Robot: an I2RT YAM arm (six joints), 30 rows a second.
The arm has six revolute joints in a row. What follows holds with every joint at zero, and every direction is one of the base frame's. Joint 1 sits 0.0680 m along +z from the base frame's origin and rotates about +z. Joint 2 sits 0.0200 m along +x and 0.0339 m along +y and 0.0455 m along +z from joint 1 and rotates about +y. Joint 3 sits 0.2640 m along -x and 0.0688 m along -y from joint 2 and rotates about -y. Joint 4 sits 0.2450 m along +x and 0.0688 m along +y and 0.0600 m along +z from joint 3 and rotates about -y. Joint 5 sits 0.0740 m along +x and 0.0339 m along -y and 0.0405 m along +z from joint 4 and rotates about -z. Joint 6 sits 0.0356 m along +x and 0.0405 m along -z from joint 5 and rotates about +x. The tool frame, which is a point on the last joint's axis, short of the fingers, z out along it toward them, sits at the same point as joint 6; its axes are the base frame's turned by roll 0.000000, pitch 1.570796 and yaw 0.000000 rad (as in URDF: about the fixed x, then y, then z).
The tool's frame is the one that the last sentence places.
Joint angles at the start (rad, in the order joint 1, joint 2, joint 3, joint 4, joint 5, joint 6):
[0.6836, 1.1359, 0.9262, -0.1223, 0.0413, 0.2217]
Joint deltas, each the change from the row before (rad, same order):
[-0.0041, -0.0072, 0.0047, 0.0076, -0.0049, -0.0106]
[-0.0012, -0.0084, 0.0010, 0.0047, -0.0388, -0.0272]
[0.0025, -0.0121, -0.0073, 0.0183, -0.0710, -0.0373]
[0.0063, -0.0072, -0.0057, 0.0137, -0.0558, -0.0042]
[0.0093, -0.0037, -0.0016, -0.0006, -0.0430, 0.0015]
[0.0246, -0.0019, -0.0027, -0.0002, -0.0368, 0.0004]
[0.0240, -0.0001, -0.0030, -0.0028, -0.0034, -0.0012]
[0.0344, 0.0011, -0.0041, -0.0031, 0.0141, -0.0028]
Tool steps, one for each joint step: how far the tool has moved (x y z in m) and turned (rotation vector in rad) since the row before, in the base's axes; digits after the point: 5 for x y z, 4 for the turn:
[-0.00032, -0.00143, 0.00422, 0.0054, -0.0202, 0.0039]
[-0.00193, -0.00019, 0.00288, -0.0025, -0.0196, 0.0440]
[-0.00379, 0.00102, 0.00226, 0.0032, -0.0289, 0.0811]
[-0.00344, 0.00185, 0.00118, 0.0182, -0.0053, 0.0612]
[-0.00336, 0.00229, 0.00030, 0.0104, 0.0070, 0.0505]
[-0.00560, 0.00520, -0.00047, 0.0067, 0.0072, 0.0601]
[-0.00445, 0.00442, -0.00133, -0.0038, 0.0039, 0.0276]
[-0.00579, 0.00597, -0.00208, -0.0100, 0.0012, 0.0215]

